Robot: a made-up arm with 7 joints.
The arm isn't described. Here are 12 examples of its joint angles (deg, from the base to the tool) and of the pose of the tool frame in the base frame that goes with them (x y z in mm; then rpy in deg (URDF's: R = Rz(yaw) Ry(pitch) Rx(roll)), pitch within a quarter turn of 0, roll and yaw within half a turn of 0).
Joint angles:
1: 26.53 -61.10 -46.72 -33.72 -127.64 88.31 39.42
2: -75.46 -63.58 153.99 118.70 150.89 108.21 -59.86
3: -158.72 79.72 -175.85 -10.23 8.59 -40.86 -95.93
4: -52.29 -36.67 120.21 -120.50 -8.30 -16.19 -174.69
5: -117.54 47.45 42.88 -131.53 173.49 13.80 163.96
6: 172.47 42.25 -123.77 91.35 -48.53 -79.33 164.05
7: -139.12 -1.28 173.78 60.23 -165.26 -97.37 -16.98
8: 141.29 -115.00 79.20 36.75 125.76 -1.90 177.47
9: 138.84 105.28 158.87 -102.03 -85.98 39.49 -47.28
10: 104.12 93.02 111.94 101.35 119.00 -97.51 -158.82
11: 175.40 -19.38 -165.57 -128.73 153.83 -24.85 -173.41
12: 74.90 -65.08 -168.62 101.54 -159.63 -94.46 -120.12
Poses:
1: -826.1 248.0 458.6 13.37 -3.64 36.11
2: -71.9 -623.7 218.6 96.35 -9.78 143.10
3: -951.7 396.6 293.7 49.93 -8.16 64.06
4: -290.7 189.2 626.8 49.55 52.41 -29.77
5: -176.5 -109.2 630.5 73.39 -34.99 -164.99
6: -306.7 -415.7 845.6 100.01 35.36 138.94
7: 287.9 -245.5 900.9 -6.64 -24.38 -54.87
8: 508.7 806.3 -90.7 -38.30 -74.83 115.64
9: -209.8 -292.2 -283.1 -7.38 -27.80 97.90
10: -447.7 -346.3 278.6 29.94 5.30 -9.80
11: -277.6 104.9 709.5 94.47 -67.34 65.97
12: -15.3 480.2 174.4 -83.31 -44.43 27.22
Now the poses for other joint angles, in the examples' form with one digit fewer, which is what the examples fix.
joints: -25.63 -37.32 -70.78 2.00 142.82 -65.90 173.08
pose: -604 -162 1054 106.6 61.5 67.5
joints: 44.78 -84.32 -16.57 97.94 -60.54 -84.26 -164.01
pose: -419 360 738 146.1 57.1 157.8
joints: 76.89 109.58 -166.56 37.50 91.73 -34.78 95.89
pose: 216 -971 241 161.0 66.3 -125.6
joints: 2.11 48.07 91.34 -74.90 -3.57 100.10 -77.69
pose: 601 248 814 -171.2 55.1 -22.6
